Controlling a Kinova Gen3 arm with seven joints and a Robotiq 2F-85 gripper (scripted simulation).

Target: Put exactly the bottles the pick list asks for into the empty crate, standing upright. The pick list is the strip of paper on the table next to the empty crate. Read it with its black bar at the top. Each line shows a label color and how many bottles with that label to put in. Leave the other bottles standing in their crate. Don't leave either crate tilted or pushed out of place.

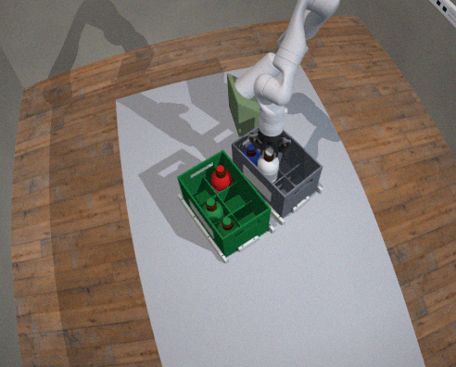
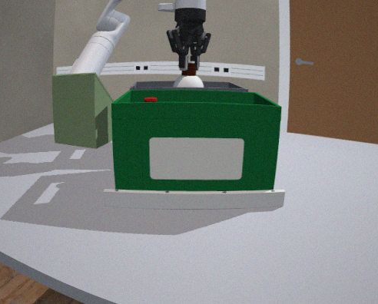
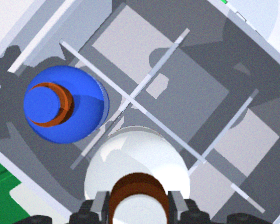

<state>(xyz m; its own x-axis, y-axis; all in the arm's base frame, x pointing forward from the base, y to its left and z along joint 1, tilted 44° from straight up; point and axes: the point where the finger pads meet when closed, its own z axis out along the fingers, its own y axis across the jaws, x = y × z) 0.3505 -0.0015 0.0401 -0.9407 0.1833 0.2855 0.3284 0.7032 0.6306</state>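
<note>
Now: hand 70 mm above the white-label bottle. The rest, counted from my hand: grey crate: 20 mm behind, 40 mm to the left, 150 mm below; then blue-label bottle: 80 mm behind, 50 mm to the right, 140 mm below; then red-label bottle: 10 mm behind, 160 mm to the right, 140 mm below.
</note>
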